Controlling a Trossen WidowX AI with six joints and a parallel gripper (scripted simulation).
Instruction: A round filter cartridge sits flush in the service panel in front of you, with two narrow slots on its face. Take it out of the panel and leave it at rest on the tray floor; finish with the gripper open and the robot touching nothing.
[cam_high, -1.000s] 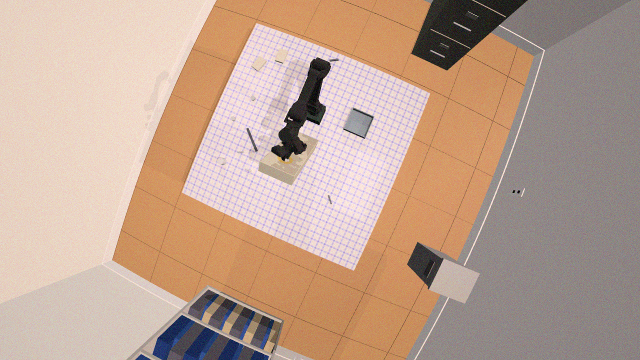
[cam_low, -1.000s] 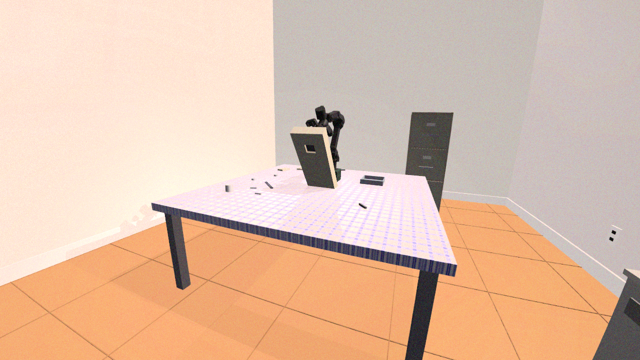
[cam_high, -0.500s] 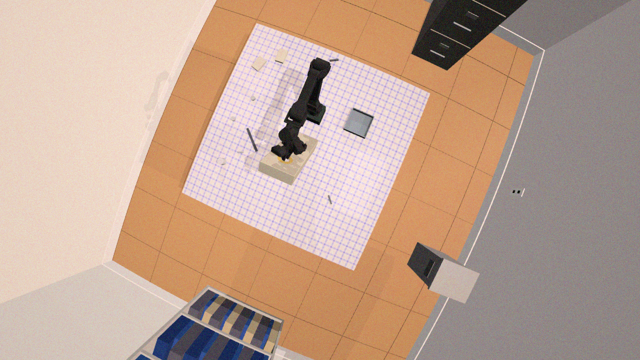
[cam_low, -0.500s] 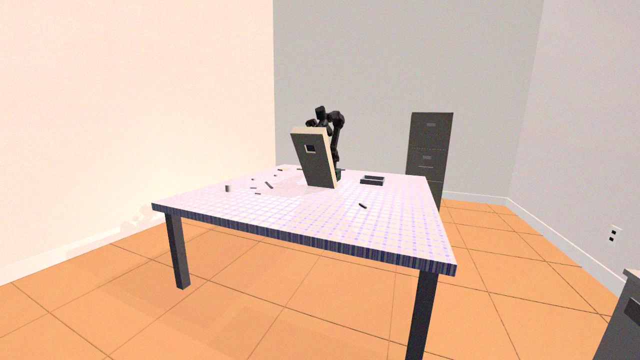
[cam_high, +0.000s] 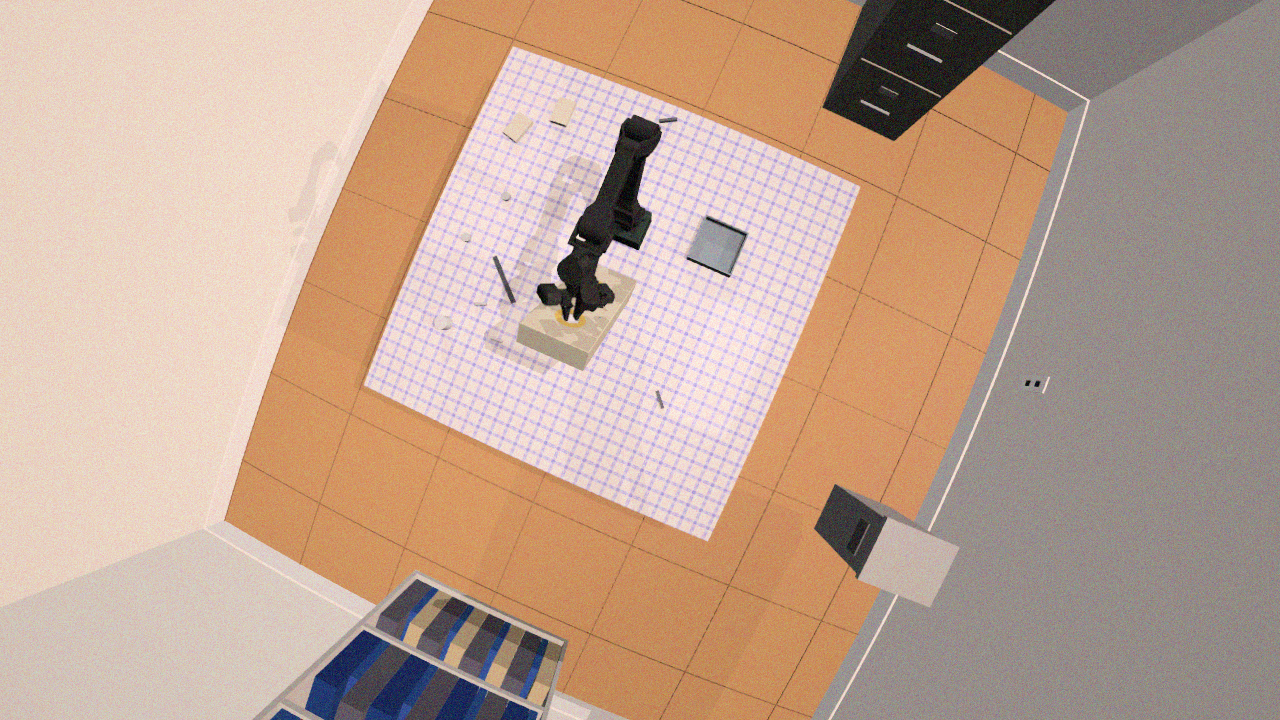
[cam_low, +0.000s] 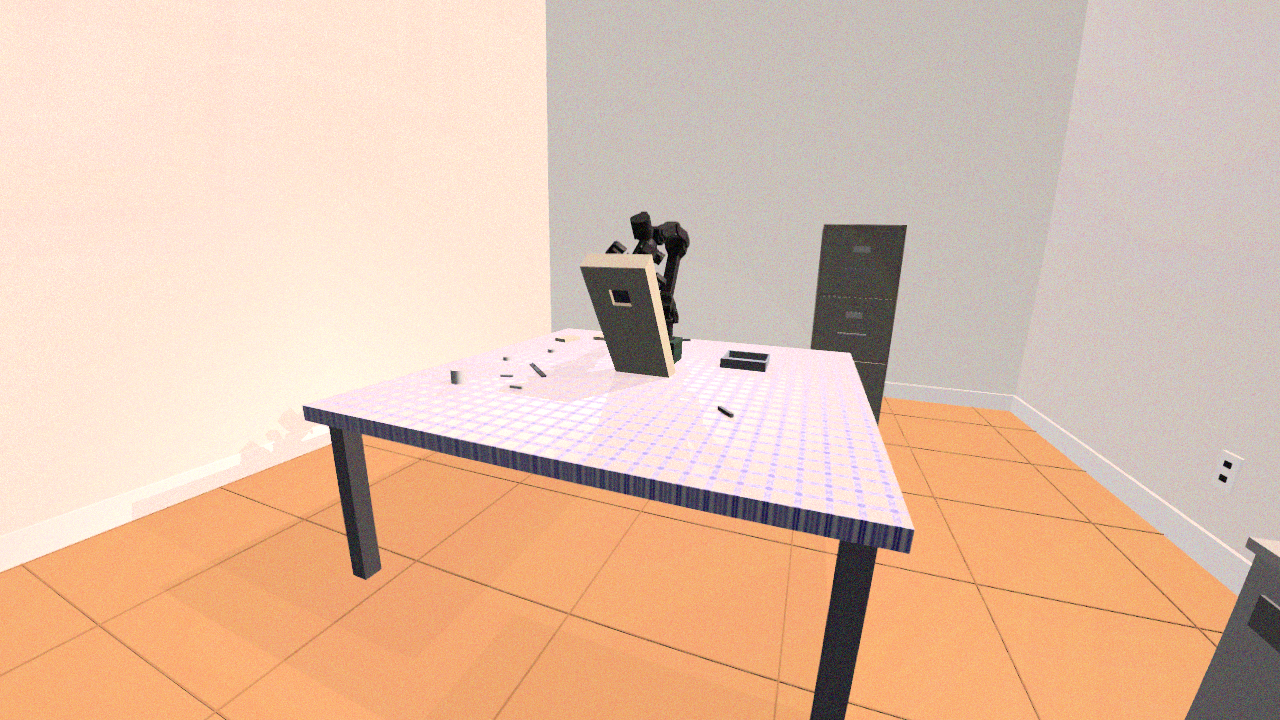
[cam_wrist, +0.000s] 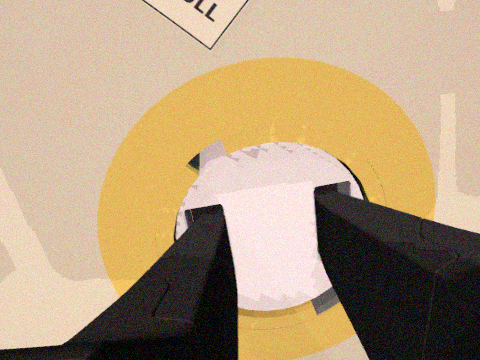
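Now: gripper tip 10 mm short of the round filter cartridge and 10 mm above it. Round my gripper tip: tray: 420 mm behind, 270 mm to the left, 270 mm below.
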